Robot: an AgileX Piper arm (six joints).
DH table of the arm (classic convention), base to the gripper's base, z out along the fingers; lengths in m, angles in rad. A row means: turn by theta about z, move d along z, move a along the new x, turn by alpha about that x. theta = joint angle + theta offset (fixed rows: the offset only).
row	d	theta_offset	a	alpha
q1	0.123	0	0	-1.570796
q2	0	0.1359	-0.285	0
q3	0	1.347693	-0.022	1.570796
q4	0.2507	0	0	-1.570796
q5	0	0	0	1.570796
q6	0.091	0	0	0
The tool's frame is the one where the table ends.
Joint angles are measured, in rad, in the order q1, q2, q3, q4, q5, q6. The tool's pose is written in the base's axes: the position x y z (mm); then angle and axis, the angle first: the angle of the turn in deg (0 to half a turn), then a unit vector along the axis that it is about. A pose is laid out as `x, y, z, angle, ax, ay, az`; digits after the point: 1 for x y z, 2 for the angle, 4 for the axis.
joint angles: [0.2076, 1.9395, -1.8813, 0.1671, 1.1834, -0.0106]
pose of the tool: 412.5, 101.2, 319.7, 157.29, -0.0932, 0.9902, 0.1040
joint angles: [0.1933, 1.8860, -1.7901, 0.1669, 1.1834, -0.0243]
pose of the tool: 398.5, 92.3, 315.9, 159.26, -0.0915, 0.9909, 0.0989
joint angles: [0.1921, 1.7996, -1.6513, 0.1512, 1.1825, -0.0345]
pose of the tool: 373.1, 85.5, 310.7, 162.04, -0.0957, 0.9916, 0.0873
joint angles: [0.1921, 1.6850, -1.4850, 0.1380, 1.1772, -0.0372]
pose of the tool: 338.8, 77.7, 306.1, 164.60, -0.0967, 0.9922, 0.0781
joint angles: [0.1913, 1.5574, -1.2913, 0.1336, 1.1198, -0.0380]
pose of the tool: 302.3, 69.7, 296.0, 165.05, -0.0933, 0.9929, 0.0743
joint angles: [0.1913, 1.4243, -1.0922, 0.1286, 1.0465, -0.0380]
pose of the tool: 263.9, 61.4, 281.7, 164.60, -0.0899, 0.9934, 0.0707
